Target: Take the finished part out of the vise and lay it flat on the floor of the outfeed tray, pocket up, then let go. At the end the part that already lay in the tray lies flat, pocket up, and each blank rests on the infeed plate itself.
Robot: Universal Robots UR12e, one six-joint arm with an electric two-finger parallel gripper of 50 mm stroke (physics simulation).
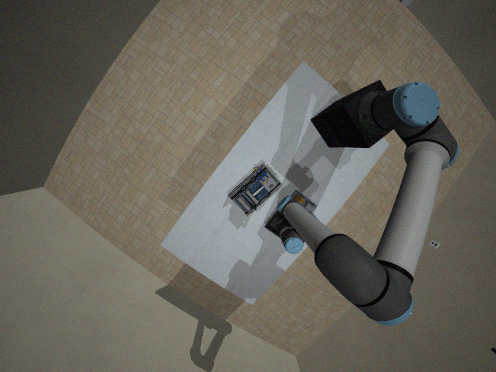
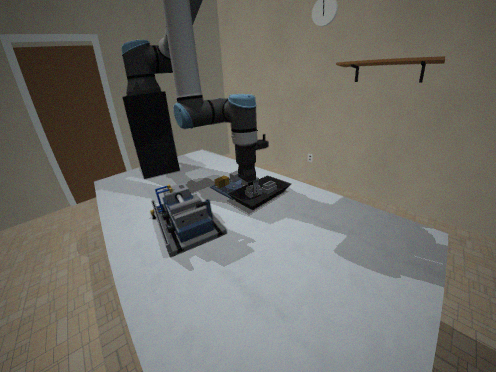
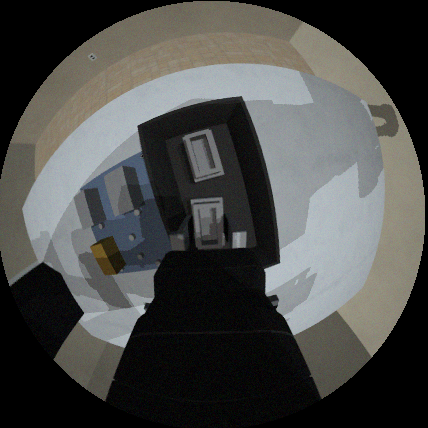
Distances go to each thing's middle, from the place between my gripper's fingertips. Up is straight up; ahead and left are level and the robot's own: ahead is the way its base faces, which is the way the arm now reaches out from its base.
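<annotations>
My gripper's sitting 1 cm above the yellow block (image 3: 105, 250), 1 cm to the right of it, and it's 20 cm past it.
</annotations>
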